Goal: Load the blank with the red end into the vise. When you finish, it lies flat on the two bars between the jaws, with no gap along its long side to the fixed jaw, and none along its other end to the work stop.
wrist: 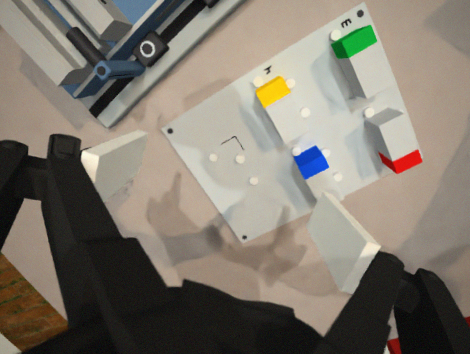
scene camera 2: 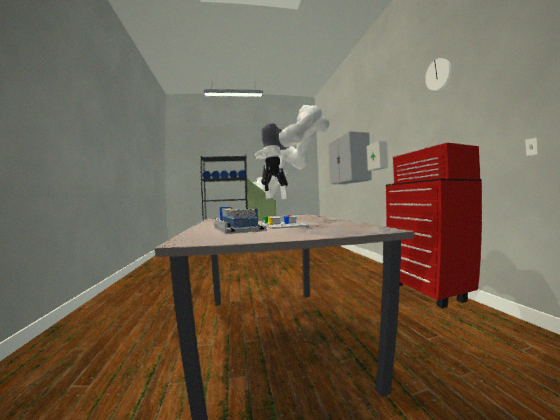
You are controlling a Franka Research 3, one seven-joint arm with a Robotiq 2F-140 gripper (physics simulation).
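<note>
The grey blank with the red end [wrist: 395, 137] lies on the white plate [wrist: 200, 120] near its right edge in the wrist view, with the red end toward the bottom. The vise [scene camera 2: 241, 219] [wrist: 107, 60] stands on the table left of the plate; part of it shows at the upper left of the wrist view, with grey jaw parts and a blue body. The bars and the work stop cannot be told clearly. My gripper [scene camera 2: 275, 192] [wrist: 231, 182] is wide open and empty, high above the table. The red-ended blank is right of its fingers in the wrist view.
Blanks with a green end [wrist: 360, 65], a yellow end [wrist: 280, 110] and a blue end [wrist: 314, 167] lie on the same plate among white pegs. The table [scene camera 2: 285, 243] carries plate and vise. A red tool cabinet [scene camera 2: 457, 235] stands to the right.
</note>
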